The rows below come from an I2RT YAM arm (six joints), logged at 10 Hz.
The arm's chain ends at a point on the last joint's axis. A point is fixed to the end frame.
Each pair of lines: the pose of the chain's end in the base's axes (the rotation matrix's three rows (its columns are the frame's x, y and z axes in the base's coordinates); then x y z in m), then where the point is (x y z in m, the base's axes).
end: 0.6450 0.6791 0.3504; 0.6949 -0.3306 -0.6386; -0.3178 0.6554 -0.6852; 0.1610 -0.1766 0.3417
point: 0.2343 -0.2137 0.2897
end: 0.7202 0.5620 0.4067; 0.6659 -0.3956 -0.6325; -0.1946 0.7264 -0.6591; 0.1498 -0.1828 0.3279
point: 0.2275 -0.2223 0.2848
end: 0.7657 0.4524 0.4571; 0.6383 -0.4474 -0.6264; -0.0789 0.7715 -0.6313; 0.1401 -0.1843 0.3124
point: 0.2207 -0.2258 0.2773
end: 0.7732 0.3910 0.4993; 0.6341 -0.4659 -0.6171; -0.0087 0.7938 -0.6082; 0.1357 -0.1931 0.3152
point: 0.2185 -0.2345 0.2854
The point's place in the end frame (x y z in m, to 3 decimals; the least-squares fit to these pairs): 0.038 0.028 0.085
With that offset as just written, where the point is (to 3 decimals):
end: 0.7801 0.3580 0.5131; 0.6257 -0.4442 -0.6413; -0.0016 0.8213 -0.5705; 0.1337 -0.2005 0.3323
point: 0.217 -0.244 0.307
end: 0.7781 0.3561 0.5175; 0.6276 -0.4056 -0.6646; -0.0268 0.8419 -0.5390; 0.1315 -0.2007 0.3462
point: 0.215 -0.245 0.323
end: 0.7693 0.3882 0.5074; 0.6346 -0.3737 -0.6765; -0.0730 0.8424 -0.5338; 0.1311 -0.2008 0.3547
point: 0.214 -0.245 0.330
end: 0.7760 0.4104 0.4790; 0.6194 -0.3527 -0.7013; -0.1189 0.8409 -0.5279; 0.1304 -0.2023 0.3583
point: 0.212 -0.248 0.332
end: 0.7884 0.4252 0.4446; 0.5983 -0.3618 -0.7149; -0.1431 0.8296 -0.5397; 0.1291 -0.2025 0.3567
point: 0.209 -0.251 0.329
